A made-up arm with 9 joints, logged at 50 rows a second.
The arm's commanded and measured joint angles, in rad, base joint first. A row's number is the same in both.
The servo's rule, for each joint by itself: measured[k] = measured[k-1] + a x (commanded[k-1-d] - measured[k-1]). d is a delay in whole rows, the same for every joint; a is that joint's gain. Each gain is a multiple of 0.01, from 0.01 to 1. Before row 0 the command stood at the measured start. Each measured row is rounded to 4 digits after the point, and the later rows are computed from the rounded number. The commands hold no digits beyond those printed.
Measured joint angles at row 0: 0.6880, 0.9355, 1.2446, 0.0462, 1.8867, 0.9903, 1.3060, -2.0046, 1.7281
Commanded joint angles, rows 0 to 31: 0.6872, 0.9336, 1.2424, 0.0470, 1.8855, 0.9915, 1.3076, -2.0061, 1.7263; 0.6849, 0.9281, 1.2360, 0.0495, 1.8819, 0.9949, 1.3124, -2.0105, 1.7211; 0.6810, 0.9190, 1.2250, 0.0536, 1.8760, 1.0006, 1.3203, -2.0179, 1.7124; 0.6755, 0.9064, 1.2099, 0.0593, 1.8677, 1.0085, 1.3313, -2.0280, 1.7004; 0.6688, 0.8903, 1.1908, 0.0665, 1.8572, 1.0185, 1.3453, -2.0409, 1.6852; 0.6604, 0.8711, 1.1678, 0.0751, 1.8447, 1.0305, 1.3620, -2.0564, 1.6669; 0.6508, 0.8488, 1.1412, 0.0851, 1.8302, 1.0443, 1.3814, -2.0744, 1.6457; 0.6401, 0.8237, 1.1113, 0.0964, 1.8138, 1.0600, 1.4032, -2.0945, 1.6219; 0.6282, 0.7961, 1.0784, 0.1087, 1.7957, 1.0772, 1.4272, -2.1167, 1.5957; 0.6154, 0.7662, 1.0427, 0.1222, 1.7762, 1.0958, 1.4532, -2.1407, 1.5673; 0.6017, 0.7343, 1.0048, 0.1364, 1.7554, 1.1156, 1.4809, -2.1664, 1.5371; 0.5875, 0.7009, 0.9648, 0.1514, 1.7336, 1.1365, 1.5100, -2.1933, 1.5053; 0.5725, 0.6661, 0.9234, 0.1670, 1.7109, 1.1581, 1.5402, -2.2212, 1.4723; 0.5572, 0.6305, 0.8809, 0.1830, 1.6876, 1.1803, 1.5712, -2.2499, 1.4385; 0.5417, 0.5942, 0.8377, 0.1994, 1.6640, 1.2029, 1.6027, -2.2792, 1.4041; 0.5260, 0.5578, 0.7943, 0.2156, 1.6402, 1.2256, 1.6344, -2.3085, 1.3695; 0.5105, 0.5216, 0.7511, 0.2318, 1.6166, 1.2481, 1.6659, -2.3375, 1.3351; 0.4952, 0.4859, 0.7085, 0.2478, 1.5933, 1.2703, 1.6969, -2.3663, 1.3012; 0.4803, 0.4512, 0.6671, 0.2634, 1.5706, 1.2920, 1.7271, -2.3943, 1.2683; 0.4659, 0.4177, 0.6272, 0.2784, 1.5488, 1.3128, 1.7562, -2.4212, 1.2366; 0.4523, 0.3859, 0.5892, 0.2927, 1.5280, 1.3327, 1.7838, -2.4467, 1.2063; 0.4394, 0.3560, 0.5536, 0.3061, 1.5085, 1.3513, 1.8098, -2.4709, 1.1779; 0.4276, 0.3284, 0.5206, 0.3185, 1.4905, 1.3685, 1.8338, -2.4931, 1.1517; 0.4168, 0.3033, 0.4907, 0.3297, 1.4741, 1.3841, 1.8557, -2.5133, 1.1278; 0.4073, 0.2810, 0.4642, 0.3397, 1.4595, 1.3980, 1.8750, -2.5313, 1.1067; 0.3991, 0.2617, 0.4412, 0.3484, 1.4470, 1.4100, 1.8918, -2.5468, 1.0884; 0.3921, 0.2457, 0.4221, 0.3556, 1.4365, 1.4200, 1.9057, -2.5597, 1.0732; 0.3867, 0.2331, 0.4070, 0.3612, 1.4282, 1.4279, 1.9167, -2.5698, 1.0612; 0.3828, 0.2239, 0.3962, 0.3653, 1.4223, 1.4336, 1.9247, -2.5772, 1.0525; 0.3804, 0.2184, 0.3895, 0.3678, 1.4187, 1.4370, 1.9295, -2.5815, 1.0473; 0.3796, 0.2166, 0.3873, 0.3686, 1.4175, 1.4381, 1.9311, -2.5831, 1.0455; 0.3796, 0.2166, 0.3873, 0.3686, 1.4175, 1.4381, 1.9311, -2.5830, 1.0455
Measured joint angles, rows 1 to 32: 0.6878, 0.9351, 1.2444, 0.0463, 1.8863, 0.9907, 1.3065, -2.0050, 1.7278; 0.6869, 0.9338, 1.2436, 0.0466, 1.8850, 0.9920, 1.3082, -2.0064, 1.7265; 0.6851, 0.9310, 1.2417, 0.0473, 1.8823, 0.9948, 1.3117, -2.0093, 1.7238; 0.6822, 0.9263, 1.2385, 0.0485, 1.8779, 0.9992, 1.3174, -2.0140, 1.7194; 0.6782, 0.9195, 1.2337, 0.0503, 1.8717, 1.0054, 1.3255, -2.0207, 1.7129; 0.6729, 0.9103, 1.2271, 0.0528, 1.8636, 1.0134, 1.3361, -2.0296, 1.7042; 0.6663, 0.8986, 1.2185, 0.0560, 1.8536, 1.0233, 1.3492, -2.0408, 1.6931; 0.6584, 0.8844, 1.2078, 0.0600, 1.8417, 1.0350, 1.3649, -2.0542, 1.6796; 0.6493, 0.8676, 1.1949, 0.0649, 1.8279, 1.0485, 1.3830, -2.0698, 1.6637; 0.6391, 0.8483, 1.1797, 0.0706, 1.8124, 1.0636, 1.4034, -2.0875, 1.6454; 0.6279, 0.8266, 1.1622, 0.0772, 1.7953, 1.0802, 1.4259, -2.1072, 1.6248; 0.6158, 0.8027, 1.1425, 0.0846, 1.7768, 1.0982, 1.4503, -2.1287, 1.6021; 0.6028, 0.7767, 1.1206, 0.0928, 1.7570, 1.1174, 1.4764, -2.1518, 1.5774; 0.5891, 0.7489, 1.0966, 0.1018, 1.7362, 1.1375, 1.5039, -2.1763, 1.5510; 0.5749, 0.7195, 1.0707, 0.1116, 1.7145, 1.1584, 1.5326, -2.2020, 1.5231; 0.5602, 0.6888, 1.0431, 0.1220, 1.6922, 1.1799, 1.5621, -2.2286, 1.4939; 0.5453, 0.6570, 1.0139, 0.1330, 1.6695, 1.2017, 1.5922, -2.2558, 1.4637; 0.5303, 0.6245, 0.9834, 0.1445, 1.6466, 1.2237, 1.6226, -2.2834, 1.4328; 0.5153, 0.5916, 0.9518, 0.1564, 1.6238, 1.2456, 1.6529, -2.3111, 1.4015; 0.5005, 0.5586, 0.9193, 0.1686, 1.6013, 1.2671, 1.6829, -2.3386, 1.3702; 0.4860, 0.5258, 0.8863, 0.1810, 1.5793, 1.2881, 1.7122, -2.3656, 1.3391; 0.4720, 0.4935, 0.8530, 0.1935, 1.5581, 1.3083, 1.7405, -2.3919, 1.3085; 0.4587, 0.4621, 0.8198, 0.2060, 1.5378, 1.3276, 1.7676, -2.4172, 1.2787; 0.4461, 0.4319, 0.7869, 0.2184, 1.5187, 1.3457, 1.7931, -2.4412, 1.2500; 0.4345, 0.4032, 0.7546, 0.2305, 1.5009, 1.3624, 1.8169, -2.4637, 1.2228; 0.4239, 0.3763, 0.7233, 0.2423, 1.4847, 1.3776, 1.8386, -2.4845, 1.1973; 0.4144, 0.3515, 0.6932, 0.2536, 1.4702, 1.3912, 1.8581, -2.5033, 1.1737; 0.4061, 0.3290, 0.6646, 0.2644, 1.4576, 1.4029, 1.8751, -2.5199, 1.1523; 0.3991, 0.3090, 0.6378, 0.2745, 1.4470, 1.4127, 1.8895, -2.5342, 1.1333; 0.3935, 0.2918, 0.6130, 0.2838, 1.4385, 1.4205, 1.9011, -2.5460, 1.1170; 0.3893, 0.2775, 0.5904, 0.2923, 1.4322, 1.4261, 1.9098, -2.5553, 1.1034; 0.3864, 0.2659, 0.5701, 0.2999, 1.4278, 1.4299, 1.9160, -2.5622, 1.0924
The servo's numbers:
d 0
a 0.30 0.19 0.10 0.10 0.30 0.32 0.29 0.25 0.19

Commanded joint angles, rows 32 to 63: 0.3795, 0.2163, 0.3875, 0.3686, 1.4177, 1.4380, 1.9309, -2.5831, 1.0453; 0.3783, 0.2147, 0.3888, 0.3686, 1.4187, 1.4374, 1.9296, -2.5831, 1.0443; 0.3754, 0.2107, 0.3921, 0.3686, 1.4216, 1.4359, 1.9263, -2.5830, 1.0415; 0.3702, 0.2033, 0.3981, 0.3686, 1.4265, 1.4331, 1.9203, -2.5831, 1.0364; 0.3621, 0.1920, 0.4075, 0.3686, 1.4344, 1.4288, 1.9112, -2.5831, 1.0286; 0.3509, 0.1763, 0.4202, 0.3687, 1.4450, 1.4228, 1.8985, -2.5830, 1.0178; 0.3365, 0.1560, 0.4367, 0.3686, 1.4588, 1.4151, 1.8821, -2.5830, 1.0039; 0.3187, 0.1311, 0.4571, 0.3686, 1.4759, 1.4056, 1.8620, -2.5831, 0.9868; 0.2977, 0.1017, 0.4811, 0.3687, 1.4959, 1.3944, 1.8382, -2.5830, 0.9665; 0.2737, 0.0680, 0.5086, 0.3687, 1.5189, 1.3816, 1.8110, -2.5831, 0.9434; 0.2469, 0.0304, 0.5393, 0.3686, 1.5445, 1.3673, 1.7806, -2.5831, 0.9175; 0.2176, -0.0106, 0.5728, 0.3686, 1.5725, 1.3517, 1.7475, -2.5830, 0.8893; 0.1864, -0.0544, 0.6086, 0.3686, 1.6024, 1.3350, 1.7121, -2.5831, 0.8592; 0.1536, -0.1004, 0.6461, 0.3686, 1.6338, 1.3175, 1.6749, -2.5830, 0.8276; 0.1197, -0.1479, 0.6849, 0.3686, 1.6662, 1.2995, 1.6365, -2.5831, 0.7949; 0.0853, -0.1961, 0.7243, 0.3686, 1.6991, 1.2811, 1.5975, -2.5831, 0.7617; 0.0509, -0.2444, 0.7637, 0.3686, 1.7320, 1.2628, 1.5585, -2.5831, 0.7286; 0.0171, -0.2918, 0.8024, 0.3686, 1.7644, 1.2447, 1.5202, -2.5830, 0.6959; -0.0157, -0.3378, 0.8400, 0.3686, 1.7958, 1.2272, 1.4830, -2.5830, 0.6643; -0.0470, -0.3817, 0.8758, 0.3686, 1.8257, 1.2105, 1.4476, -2.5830, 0.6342; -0.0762, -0.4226, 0.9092, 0.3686, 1.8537, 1.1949, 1.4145, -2.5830, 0.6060; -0.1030, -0.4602, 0.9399, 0.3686, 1.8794, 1.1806, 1.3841, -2.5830, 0.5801; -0.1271, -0.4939, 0.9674, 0.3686, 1.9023, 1.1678, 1.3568, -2.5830, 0.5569; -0.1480, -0.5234, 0.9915, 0.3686, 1.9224, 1.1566, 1.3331, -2.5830, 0.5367; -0.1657, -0.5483, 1.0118, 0.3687, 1.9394, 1.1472, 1.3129, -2.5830, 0.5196; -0.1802, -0.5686, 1.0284, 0.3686, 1.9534, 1.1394, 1.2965, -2.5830, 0.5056; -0.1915, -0.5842, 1.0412, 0.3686, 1.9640, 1.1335, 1.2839, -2.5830, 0.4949; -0.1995, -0.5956, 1.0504, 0.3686, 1.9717, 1.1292, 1.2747, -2.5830, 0.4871; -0.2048, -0.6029, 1.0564, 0.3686, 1.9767, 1.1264, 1.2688, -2.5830, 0.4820; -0.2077, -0.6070, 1.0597, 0.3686, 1.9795, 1.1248, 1.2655, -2.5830, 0.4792; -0.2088, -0.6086, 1.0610, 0.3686, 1.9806, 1.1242, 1.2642, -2.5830, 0.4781; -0.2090, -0.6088, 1.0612, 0.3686, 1.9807, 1.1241, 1.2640, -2.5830, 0.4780
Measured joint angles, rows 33 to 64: 0.3843, 0.2565, 0.5518, 0.3068, 1.4248, 1.4325, 1.9203, -2.5674, 1.0835; 0.3825, 0.2486, 0.5355, 0.3130, 1.4230, 1.4341, 1.9230, -2.5713, 1.0761; 0.3804, 0.2414, 0.5212, 0.3186, 1.4226, 1.4347, 1.9240, -2.5742, 1.0695; 0.3773, 0.2342, 0.5089, 0.3236, 1.4238, 1.4342, 1.9229, -2.5764, 1.0632; 0.3727, 0.2262, 0.4988, 0.3281, 1.4270, 1.4325, 1.9195, -2.5781, 1.0566; 0.3662, 0.2167, 0.4909, 0.3322, 1.4324, 1.4294, 1.9134, -2.5793, 1.0492; 0.3573, 0.2052, 0.4855, 0.3358, 1.4403, 1.4248, 1.9043, -2.5802, 1.0406; 0.3457, 0.1911, 0.4827, 0.3391, 1.4510, 1.4187, 1.8920, -2.5809, 1.0304; 0.3313, 0.1741, 0.4825, 0.3421, 1.4645, 1.4109, 1.8764, -2.5814, 1.0183; 0.3140, 0.1539, 0.4851, 0.3448, 1.4808, 1.4015, 1.8574, -2.5818, 1.0041; 0.2939, 0.1304, 0.4905, 0.3472, 1.4999, 1.3906, 1.8351, -2.5821, 0.9876; 0.2710, 0.1036, 0.4987, 0.3493, 1.5217, 1.3782, 1.8097, -2.5823, 0.9689; 0.2456, 0.0736, 0.5097, 0.3512, 1.5459, 1.3644, 1.7814, -2.5825, 0.9481; 0.2180, 0.0405, 0.5233, 0.3529, 1.5723, 1.3494, 1.7505, -2.5826, 0.9252; 0.1885, 0.0047, 0.5395, 0.3545, 1.6005, 1.3334, 1.7174, -2.5827, 0.9004; 0.1575, -0.0335, 0.5580, 0.3559, 1.6301, 1.3167, 1.6826, -2.5828, 0.8740; 0.1255, -0.0736, 0.5786, 0.3572, 1.6607, 1.2995, 1.6466, -2.5829, 0.8464; 0.0930, -0.1151, 0.6010, 0.3583, 1.6918, 1.2820, 1.6099, -2.5829, 0.8178; 0.0604, -0.1574, 0.6249, 0.3593, 1.7230, 1.2645, 1.5731, -2.5829, 0.7886; 0.0282, -0.2000, 0.6500, 0.3602, 1.7538, 1.2472, 1.5367, -2.5829, 0.7593; -0.0031, -0.2423, 0.6759, 0.3610, 1.7838, 1.2305, 1.5013, -2.5829, 0.7302; -0.0331, -0.2837, 0.7023, 0.3618, 1.8125, 1.2145, 1.4673, -2.5829, 0.7017; -0.0613, -0.3236, 0.7288, 0.3625, 1.8394, 1.1996, 1.4353, -2.5829, 0.6742; -0.0873, -0.3616, 0.7551, 0.3631, 1.8643, 1.1858, 1.4057, -2.5829, 0.6481; -0.1108, -0.3971, 0.7808, 0.3637, 1.8868, 1.1734, 1.3788, -2.5829, 0.6237; -0.1316, -0.4297, 0.8056, 0.3642, 1.9068, 1.1625, 1.3549, -2.5829, 0.6013; -0.1496, -0.4591, 0.8292, 0.3646, 1.9240, 1.1532, 1.3343, -2.5829, 0.5811; -0.1646, -0.4850, 0.8513, 0.3650, 1.9383, 1.1455, 1.3170, -2.5829, 0.5632; -0.1767, -0.5074, 0.8718, 0.3654, 1.9498, 1.1394, 1.3030, -2.5829, 0.5478; -0.1860, -0.5263, 0.8906, 0.3657, 1.9587, 1.1347, 1.2921, -2.5829, 0.5348; -0.1928, -0.5419, 0.9076, 0.3660, 1.9653, 1.1313, 1.2840, -2.5829, 0.5240; -0.1977, -0.5546, 0.9230, 0.3663, 1.9699, 1.1290, 1.2782, -2.5829, 0.5153
